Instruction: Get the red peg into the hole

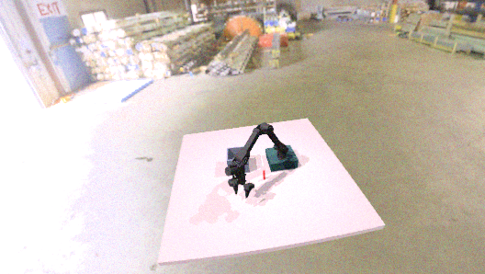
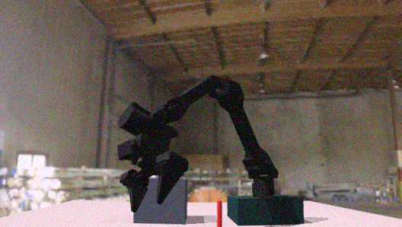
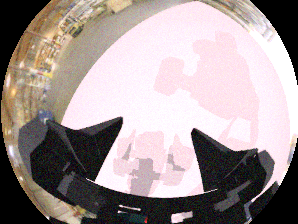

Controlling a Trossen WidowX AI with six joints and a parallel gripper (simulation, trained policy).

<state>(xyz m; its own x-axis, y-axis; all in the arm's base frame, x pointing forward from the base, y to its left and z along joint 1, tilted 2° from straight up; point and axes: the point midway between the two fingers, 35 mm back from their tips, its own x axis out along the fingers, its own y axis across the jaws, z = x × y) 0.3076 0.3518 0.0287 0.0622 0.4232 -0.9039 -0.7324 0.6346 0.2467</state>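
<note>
Now: the red peg 160 mm behind my gripper tip, 220 mm to the right of it and 40 mm below it. From my gripper tip the other things lie so: plate: 30 mm ahead, 380 mm to the right, 40 mm below.
</note>
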